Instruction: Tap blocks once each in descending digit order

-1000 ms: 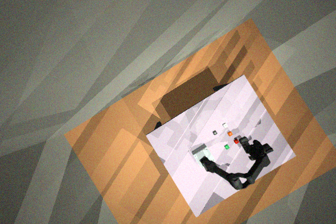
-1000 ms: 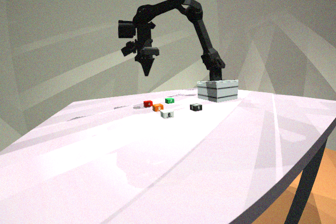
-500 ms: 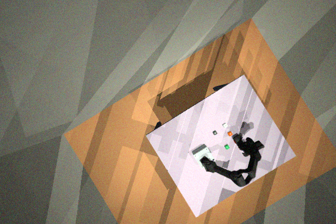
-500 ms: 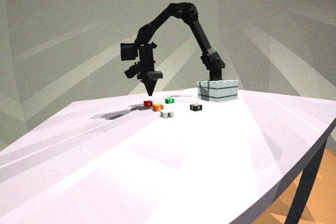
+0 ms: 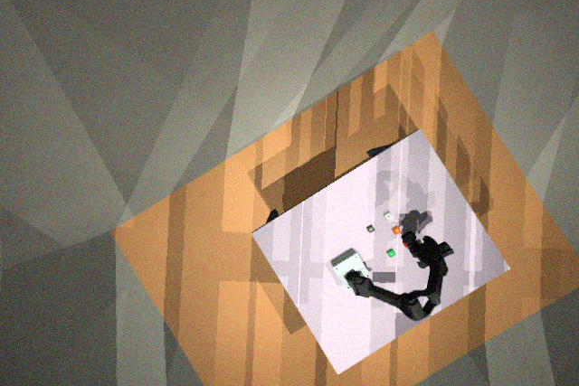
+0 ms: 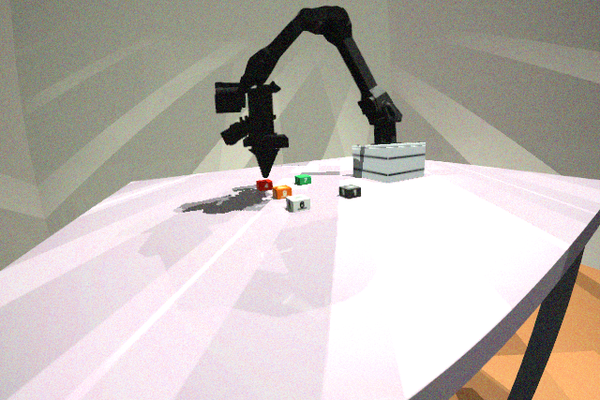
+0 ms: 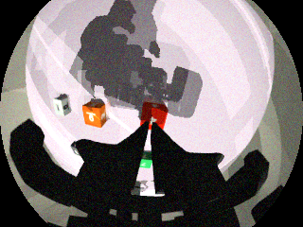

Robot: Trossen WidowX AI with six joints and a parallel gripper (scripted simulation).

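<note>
The red block lies 2 cm below my gripper tip. The rest, counted from my gripper tip: orange block 1 cm ahead, 9 cm to the left, 2 cm below; then green block 10 cm behind, 2 cm to the left, 2 cm below; then white block 3 cm ahead, 18 cm to the left, 2 cm below.
</note>
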